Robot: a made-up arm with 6 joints. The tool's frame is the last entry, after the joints. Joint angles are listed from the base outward.
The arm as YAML. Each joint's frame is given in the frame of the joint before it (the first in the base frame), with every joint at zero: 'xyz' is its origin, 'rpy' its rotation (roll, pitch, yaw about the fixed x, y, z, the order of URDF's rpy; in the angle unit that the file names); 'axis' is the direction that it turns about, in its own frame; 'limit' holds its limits. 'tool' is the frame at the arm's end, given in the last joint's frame.
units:
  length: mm
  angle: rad
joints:
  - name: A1
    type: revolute
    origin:
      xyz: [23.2, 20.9, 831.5]
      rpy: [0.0, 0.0, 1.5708]
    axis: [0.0, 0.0, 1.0]
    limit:
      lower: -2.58
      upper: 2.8
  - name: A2
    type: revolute
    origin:
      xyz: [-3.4, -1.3, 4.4]
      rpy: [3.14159, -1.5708, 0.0]
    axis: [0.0, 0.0, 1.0]
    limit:
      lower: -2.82
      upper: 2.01
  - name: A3
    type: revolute
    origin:
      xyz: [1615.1, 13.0, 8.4]
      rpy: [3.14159, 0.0, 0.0]
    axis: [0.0, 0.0, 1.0]
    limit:
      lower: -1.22
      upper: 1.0
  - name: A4
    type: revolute
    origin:
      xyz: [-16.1, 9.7, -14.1]
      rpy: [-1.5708, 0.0, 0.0]
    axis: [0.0, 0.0, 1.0]
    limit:
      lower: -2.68
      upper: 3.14
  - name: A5
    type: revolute
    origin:
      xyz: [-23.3, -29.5, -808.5]
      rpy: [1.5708, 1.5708, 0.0]
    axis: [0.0, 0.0, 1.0]
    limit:
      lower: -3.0
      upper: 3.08
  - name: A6
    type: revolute
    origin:
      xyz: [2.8, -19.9, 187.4]
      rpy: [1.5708, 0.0, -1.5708]
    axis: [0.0, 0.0, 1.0]
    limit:
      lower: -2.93
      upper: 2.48
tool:
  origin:
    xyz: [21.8, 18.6, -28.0]
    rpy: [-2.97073, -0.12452, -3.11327]
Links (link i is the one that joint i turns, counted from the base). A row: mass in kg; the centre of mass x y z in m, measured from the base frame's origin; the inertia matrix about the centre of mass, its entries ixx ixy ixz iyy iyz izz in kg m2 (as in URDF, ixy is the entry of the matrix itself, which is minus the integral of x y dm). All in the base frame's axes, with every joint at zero. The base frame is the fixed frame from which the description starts. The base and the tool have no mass.
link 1: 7.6; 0.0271 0.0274 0.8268; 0.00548 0 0 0.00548 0 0.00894
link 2: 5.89; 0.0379 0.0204 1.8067; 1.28 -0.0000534 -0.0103 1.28 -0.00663 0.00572
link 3: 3.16; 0.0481 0.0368 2.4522; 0.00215 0 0 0.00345 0 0.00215
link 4: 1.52; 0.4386 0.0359 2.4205; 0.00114 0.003 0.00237 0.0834 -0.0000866 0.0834
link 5: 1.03; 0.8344 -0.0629 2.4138; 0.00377 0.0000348 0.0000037 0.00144 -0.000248 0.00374
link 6: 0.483; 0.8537 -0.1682 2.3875; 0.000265 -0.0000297 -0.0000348 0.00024 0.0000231 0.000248
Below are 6 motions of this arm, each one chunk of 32 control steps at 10 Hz.
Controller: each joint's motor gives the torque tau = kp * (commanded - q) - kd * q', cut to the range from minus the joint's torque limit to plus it. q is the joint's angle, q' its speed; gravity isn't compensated. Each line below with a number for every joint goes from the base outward.
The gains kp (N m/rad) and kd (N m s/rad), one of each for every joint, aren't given. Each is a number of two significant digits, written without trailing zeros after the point. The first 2 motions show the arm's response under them.
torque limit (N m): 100 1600 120 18 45 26
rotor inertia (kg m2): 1.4 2.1 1.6 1.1 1 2.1
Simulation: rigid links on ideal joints. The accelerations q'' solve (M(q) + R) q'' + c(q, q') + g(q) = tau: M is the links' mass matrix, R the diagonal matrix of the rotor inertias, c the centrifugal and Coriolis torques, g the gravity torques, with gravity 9.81 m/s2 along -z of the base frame. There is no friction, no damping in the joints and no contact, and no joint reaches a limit. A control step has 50 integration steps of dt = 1/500 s. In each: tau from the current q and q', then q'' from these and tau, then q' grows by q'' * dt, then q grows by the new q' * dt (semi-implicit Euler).
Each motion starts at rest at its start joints. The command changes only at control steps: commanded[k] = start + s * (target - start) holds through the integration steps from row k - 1 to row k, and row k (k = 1, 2, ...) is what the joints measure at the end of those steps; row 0 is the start. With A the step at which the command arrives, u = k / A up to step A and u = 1 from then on. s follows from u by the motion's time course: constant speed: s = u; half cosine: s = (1 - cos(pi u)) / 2; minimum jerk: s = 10 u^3 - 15 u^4 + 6 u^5; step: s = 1 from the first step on.
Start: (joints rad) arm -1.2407 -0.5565 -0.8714 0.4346 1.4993 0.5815
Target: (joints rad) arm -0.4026 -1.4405 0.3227 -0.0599 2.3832 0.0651
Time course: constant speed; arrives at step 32
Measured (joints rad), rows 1 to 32:
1: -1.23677 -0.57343 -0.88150 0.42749 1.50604 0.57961
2: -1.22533 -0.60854 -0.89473 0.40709 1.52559 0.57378
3: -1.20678 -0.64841 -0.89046 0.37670 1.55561 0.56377
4: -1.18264 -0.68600 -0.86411 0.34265 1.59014 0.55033
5: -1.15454 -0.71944 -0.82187 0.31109 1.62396 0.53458
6: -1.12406 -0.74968 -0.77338 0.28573 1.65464 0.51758
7: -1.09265 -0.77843 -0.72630 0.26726 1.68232 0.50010
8: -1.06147 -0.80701 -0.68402 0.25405 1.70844 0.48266
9: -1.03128 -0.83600 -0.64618 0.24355 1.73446 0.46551
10: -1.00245 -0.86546 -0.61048 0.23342 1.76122 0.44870
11: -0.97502 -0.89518 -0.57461 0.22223 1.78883 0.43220
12: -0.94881 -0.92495 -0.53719 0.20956 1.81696 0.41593
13: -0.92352 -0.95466 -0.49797 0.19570 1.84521 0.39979
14: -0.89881 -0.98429 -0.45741 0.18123 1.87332 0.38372
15: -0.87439 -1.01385 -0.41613 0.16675 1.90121 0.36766
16: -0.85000 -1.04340 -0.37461 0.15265 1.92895 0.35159
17: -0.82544 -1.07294 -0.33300 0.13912 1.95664 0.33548
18: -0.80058 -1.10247 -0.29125 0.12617 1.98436 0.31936
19: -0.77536 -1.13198 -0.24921 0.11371 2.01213 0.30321
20: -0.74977 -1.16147 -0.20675 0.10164 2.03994 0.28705
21: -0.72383 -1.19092 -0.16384 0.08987 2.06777 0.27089
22: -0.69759 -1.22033 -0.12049 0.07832 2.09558 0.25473
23: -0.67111 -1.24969 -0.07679 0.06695 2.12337 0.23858
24: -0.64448 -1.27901 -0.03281 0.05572 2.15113 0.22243
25: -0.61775 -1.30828 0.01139 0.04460 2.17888 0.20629
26: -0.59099 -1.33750 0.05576 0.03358 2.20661 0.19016
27: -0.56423 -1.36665 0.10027 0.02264 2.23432 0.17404
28: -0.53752 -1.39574 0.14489 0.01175 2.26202 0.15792
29: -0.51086 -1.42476 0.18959 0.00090 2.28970 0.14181
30: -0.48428 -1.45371 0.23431 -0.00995 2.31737 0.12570
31: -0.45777 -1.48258 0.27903 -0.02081 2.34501 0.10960
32: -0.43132 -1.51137 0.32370 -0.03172 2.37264 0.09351
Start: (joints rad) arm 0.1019 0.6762 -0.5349 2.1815 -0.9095 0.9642
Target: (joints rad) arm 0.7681 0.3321 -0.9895 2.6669 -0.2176 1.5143
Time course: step
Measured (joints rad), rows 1 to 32:
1: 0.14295 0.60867 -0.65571 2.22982 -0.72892 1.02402
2: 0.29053 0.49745 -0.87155 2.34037 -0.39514 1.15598
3: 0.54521 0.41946 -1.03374 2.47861 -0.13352 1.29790
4: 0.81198 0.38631 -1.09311 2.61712 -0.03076 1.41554
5: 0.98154 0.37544 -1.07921 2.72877 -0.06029 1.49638
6: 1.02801 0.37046 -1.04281 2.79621 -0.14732 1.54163
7: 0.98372 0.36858 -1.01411 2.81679 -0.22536 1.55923
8: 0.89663 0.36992 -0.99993 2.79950 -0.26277 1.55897
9: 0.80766 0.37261 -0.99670 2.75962 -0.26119 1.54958
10: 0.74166 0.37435 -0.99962 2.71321 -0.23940 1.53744
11: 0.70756 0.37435 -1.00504 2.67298 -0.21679 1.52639
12: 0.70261 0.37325 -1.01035 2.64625 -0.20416 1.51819
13: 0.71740 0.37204 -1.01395 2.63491 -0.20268 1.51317
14: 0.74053 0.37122 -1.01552 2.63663 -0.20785 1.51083
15: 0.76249 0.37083 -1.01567 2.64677 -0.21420 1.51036
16: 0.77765 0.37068 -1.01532 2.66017 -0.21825 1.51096
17: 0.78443 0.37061 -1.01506 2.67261 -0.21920 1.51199
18: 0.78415 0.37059 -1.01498 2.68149 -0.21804 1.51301
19: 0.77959 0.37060 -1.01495 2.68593 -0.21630 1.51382
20: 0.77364 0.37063 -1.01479 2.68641 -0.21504 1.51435
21: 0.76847 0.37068 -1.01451 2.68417 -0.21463 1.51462
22: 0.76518 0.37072 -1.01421 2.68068 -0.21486 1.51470
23: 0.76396 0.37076 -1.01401 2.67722 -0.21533 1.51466
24: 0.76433 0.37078 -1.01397 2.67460 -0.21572 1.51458
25: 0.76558 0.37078 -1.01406 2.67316 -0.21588 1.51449
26: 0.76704 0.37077 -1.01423 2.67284 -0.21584 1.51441
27: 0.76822 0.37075 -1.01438 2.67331 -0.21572 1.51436
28: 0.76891 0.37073 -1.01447 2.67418 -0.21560 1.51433
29: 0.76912 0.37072 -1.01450 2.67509 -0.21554 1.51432
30: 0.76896 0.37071 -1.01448 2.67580 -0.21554 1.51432
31: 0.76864 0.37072 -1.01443 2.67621 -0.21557 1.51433
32: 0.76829 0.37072 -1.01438 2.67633 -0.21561 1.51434
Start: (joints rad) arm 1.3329 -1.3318 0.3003 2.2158 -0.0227 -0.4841
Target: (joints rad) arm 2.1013 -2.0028 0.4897 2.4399 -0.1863 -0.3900
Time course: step
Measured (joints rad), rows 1 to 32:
1: 1.35313 -1.49806 0.25197 2.25915 -0.06301 -0.47324
2: 1.40941 -1.78695 0.32693 2.34505 -0.13948 -0.45060
3: 1.50358 -2.01613 0.56266 2.42090 -0.20190 -0.42636
4: 1.63785 -2.14231 0.80443 2.45568 -0.22903 -0.40610
5: 1.80160 -2.18751 0.91965 2.44704 -0.22516 -0.39197
6: 1.97360 -2.18052 0.88469 2.41460 -0.20630 -0.38395
7: 2.13415 -2.14595 0.75987 2.38089 -0.18757 -0.38081
8: 2.27244 -2.10571 0.62325 2.35938 -0.17710 -0.38094
9: 2.38309 -2.07622 0.52709 2.35336 -0.17573 -0.38276
10: 2.46244 -2.06411 0.48872 2.35913 -0.17995 -0.38510
11: 2.50829 -2.06674 0.49905 2.36982 -0.18541 -0.38720
12: 2.52057 -2.07720 0.53584 2.37909 -0.18924 -0.38871
13: 2.50144 -2.08899 0.57622 2.38368 -0.19057 -0.38957
14: 2.45507 -2.09789 0.60502 2.38390 -0.19003 -0.38990
15: 2.38733 -2.10213 0.61713 2.38246 -0.18871 -0.38989
16: 2.30529 -2.10198 0.61521 2.38246 -0.18750 -0.38974
17: 2.21644 -2.09905 0.60546 2.38600 -0.18680 -0.38956
18: 2.12796 -2.09539 0.59405 2.39349 -0.18660 -0.38944
19: 2.04620 -2.09263 0.58505 2.40387 -0.18671 -0.38939
20: 1.97632 -2.09156 0.58006 2.41522 -0.18691 -0.38940
21: 1.92215 -2.09212 0.57874 2.42556 -0.18708 -0.38945
22: 1.88606 -2.09371 0.57981 2.43338 -0.18718 -0.38951
23: 1.86894 -2.09557 0.58185 2.43789 -0.18722 -0.38957
24: 1.87025 -2.09706 0.58386 2.43903 -0.18723 -0.38960
25: 1.88817 -2.09785 0.58531 2.43726 -0.18724 -0.38961
26: 1.91982 -2.09791 0.58610 2.43331 -0.18726 -0.38960
27: 1.96156 -2.09743 0.58634 2.42800 -0.18727 -0.38957
28: 2.00941 -2.09672 0.58622 2.42205 -0.18728 -0.38954
29: 2.05930 -2.09606 0.58590 2.41605 -0.18730 -0.38950
30: 2.10743 -2.09566 0.58551 2.41045 -0.18733 -0.38945
31: 2.15050 -2.09559 0.58511 2.40554 -0.18737 -0.38941
32: 2.18588 -2.09581 0.58476 2.40152 -0.18741 -0.38938

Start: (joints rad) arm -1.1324 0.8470 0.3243 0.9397 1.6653 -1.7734
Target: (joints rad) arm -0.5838 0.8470 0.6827 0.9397 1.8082 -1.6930
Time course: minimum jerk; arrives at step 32
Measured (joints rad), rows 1 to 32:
1: -1.13237 0.86398 0.31304 0.93815 1.66535 -1.77338
2: -1.13218 0.89526 0.28105 0.93197 1.66530 -1.77328
3: -1.13172 0.92287 0.24365 0.92090 1.66521 -1.77305
4: -1.13082 0.93986 0.21880 0.90719 1.66548 -1.77265
5: -1.12915 0.94634 0.21496 0.89443 1.66657 -1.77205
6: -1.12623 0.94568 0.22915 0.88577 1.66873 -1.77121
7: -1.12143 0.94175 0.25213 0.88261 1.67198 -1.77007
8: -1.11408 0.93742 0.27502 0.88432 1.67621 -1.76856
9: -1.10352 0.93427 0.29319 0.88887 1.68123 -1.76662
10: -1.08923 0.93278 0.30662 0.89392 1.68692 -1.76423
11: -1.07082 0.93274 0.31796 0.89770 1.69320 -1.76137
12: -1.04815 0.93358 0.33020 0.89943 1.70005 -1.75807
13: -1.02126 0.93469 0.34517 0.89924 1.70744 -1.75435
14: -0.99042 0.93565 0.36318 0.89784 1.71530 -1.75029
15: -0.95607 0.93626 0.38350 0.89606 1.72354 -1.74594
16: -0.91882 0.93655 0.40496 0.89458 1.73202 -1.74138
17: -0.87942 0.93662 0.42651 0.89376 1.74057 -1.73668
18: -0.83872 0.93661 0.44743 0.89366 1.74906 -1.73192
19: -0.79763 0.93659 0.46738 0.89412 1.75733 -1.72717
20: -0.75709 0.93660 0.48619 0.89493 1.76526 -1.72251
21: -0.71802 0.93662 0.50377 0.89585 1.77274 -1.71800
22: -0.68130 0.93661 0.52001 0.89671 1.77965 -1.71371
23: -0.64770 0.93656 0.53476 0.89741 1.78591 -1.70971
24: -0.61789 0.93645 0.54784 0.89794 1.79145 -1.70606
25: -0.59240 0.93630 0.55910 0.89828 1.79620 -1.70279
26: -0.57158 0.93612 0.56843 0.89846 1.80014 -1.69995
27: -0.55566 0.93596 0.57577 0.89851 1.80323 -1.69757
28: -0.54466 0.93582 0.58118 0.89842 1.80552 -1.69564
29: -0.53844 0.93573 0.58476 0.89822 1.80704 -1.69416
30: -0.53670 0.93569 0.58675 0.89788 1.80790 -1.69311
31: -0.53895 0.93572 0.58744 0.89741 1.80821 -1.69244
32: -0.54454 0.93579 0.58726 0.89678 1.80816 -1.69210

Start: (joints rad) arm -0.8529 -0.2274 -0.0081 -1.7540 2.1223 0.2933
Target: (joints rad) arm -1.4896 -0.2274 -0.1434 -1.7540 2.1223 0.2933
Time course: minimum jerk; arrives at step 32
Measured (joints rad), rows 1 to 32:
1: -0.85309 -0.23021 -0.03393 -1.75202 2.12232 0.29334
2: -0.85348 -0.23436 -0.08236 -1.74668 2.12245 0.29343
3: -0.85471 -0.23689 -0.12177 -1.73944 2.12266 0.29355
4: -0.85780 -0.23779 -0.13920 -1.73239 2.12283 0.29368
5: -0.86363 -0.23785 -0.13744 -1.72733 2.12287 0.29378
6: -0.87275 -0.23771 -0.12683 -1.72511 2.12278 0.29384
7: -0.88540 -0.23768 -0.11732 -1.72552 2.12264 0.29386
8: -0.90162 -0.23780 -0.11430 -1.72762 2.12253 0.29385
9: -0.92141 -0.23794 -0.11821 -1.73023 2.12249 0.29383
10: -0.94469 -0.23801 -0.12654 -1.73241 2.12251 0.29380
11: -0.97127 -0.23798 -0.13625 -1.73367 2.12256 0.29378
12: -1.00087 -0.23790 -0.14528 -1.73397 2.12259 0.29378
13: -1.03308 -0.23783 -0.15303 -1.73357 2.12260 0.29378
14: -1.06744 -0.23781 -0.15988 -1.73283 2.12259 0.29379
15: -1.10341 -0.23782 -0.16658 -1.73206 2.12256 0.29380
16: -1.14044 -0.23786 -0.17368 -1.73144 2.12253 0.29381
17: -1.17794 -0.23789 -0.18134 -1.73102 2.12251 0.29381
18: -1.21533 -0.23790 -0.18937 -1.73078 2.12250 0.29382
19: -1.25203 -0.23790 -0.19739 -1.73066 2.12250 0.29382
20: -1.28748 -0.23788 -0.20508 -1.73058 2.12250 0.29383
21: -1.32114 -0.23786 -0.21221 -1.73050 2.12249 0.29383
22: -1.35252 -0.23783 -0.21867 -1.73042 2.12249 0.29384
23: -1.38118 -0.23781 -0.22444 -1.73031 2.12248 0.29384
24: -1.40676 -0.23779 -0.22951 -1.73021 2.12247 0.29385
25: -1.42897 -0.23776 -0.23387 -1.73010 2.12246 0.29385
26: -1.44763 -0.23774 -0.23750 -1.73002 2.12246 0.29385
27: -1.46267 -0.23773 -0.24039 -1.72996 2.12245 0.29385
28: -1.47415 -0.23771 -0.24252 -1.72994 2.12245 0.29385
29: -1.48226 -0.23771 -0.24394 -1.72996 2.12245 0.29386
30: -1.48735 -0.23771 -0.24473 -1.73002 2.12244 0.29386
31: -1.48994 -0.23771 -0.24500 -1.73013 2.12244 0.29386
32: -1.49071 -0.23772 -0.24493 -1.73029 2.12243 0.29386

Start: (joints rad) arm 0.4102 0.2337 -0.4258 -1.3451 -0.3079 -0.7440
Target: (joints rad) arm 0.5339 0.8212 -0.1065 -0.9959 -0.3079 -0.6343
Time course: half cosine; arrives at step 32
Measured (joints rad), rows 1 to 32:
1: 0.41042 0.24195 -0.44363 -1.34457 -0.30775 -0.74398
2: 0.41085 0.25664 -0.47558 -1.34308 -0.30745 -0.74387
3: 0.41155 0.27021 -0.49783 -1.34055 -0.30720 -0.74350
4: 0.41275 0.28152 -0.50148 -1.33681 -0.30710 -0.74276
5: 0.41460 0.29239 -0.49011 -1.33171 -0.30712 -0.74154
6: 0.41710 0.30487 -0.47226 -1.32517 -0.30719 -0.73979
7: 0.42020 0.32006 -0.45501 -1.31715 -0.30724 -0.73751
8: 0.42381 0.33821 -0.44130 -1.30767 -0.30726 -0.73472
9: 0.42786 0.35911 -0.43043 -1.29680 -0.30725 -0.73145
10: 0.43231 0.38237 -0.42012 -1.28466 -0.30724 -0.72774
11: 0.43709 0.40764 -0.40833 -1.27141 -0.30722 -0.72365
12: 0.44216 0.43463 -0.39421 -1.25719 -0.30721 -0.71922
13: 0.44748 0.46306 -0.37807 -1.24217 -0.30720 -0.71450
14: 0.45302 0.49265 -0.36076 -1.22648 -0.30719 -0.70954
15: 0.45874 0.52314 -0.34313 -1.21027 -0.30717 -0.70440
16: 0.46461 0.55420 -0.32569 -1.19371 -0.30715 -0.69911
17: 0.47059 0.58555 -0.30860 -1.17696 -0.30714 -0.69373
18: 0.47665 0.61686 -0.29182 -1.16017 -0.30712 -0.68830
19: 0.48273 0.64783 -0.27532 -1.14351 -0.30711 -0.68289
20: 0.48879 0.67817 -0.25911 -1.12713 -0.30709 -0.67754
21: 0.49478 0.70757 -0.24337 -1.11120 -0.30708 -0.67231
22: 0.50063 0.73576 -0.22829 -1.09585 -0.30706 -0.66723
23: 0.50629 0.76246 -0.21408 -1.08124 -0.30705 -0.66237
24: 0.51170 0.78744 -0.20092 -1.06752 -0.30703 -0.65777
25: 0.51680 0.81045 -0.18893 -1.05481 -0.30702 -0.65347
26: 0.52152 0.83127 -0.17820 -1.04324 -0.30701 -0.64951
27: 0.52581 0.84973 -0.16881 -1.03294 -0.30700 -0.64594
28: 0.52961 0.86564 -0.16083 -1.02399 -0.30699 -0.64279
29: 0.53286 0.87886 -0.15433 -1.01650 -0.30698 -0.64008
30: 0.53551 0.88928 -0.14938 -1.01052 -0.30697 -0.63784
31: 0.53751 0.89681 -0.14601 -1.00613 -0.30697 -0.63611
32: 0.53883 0.90138 -0.14426 -1.00335 -0.30696 -0.63488

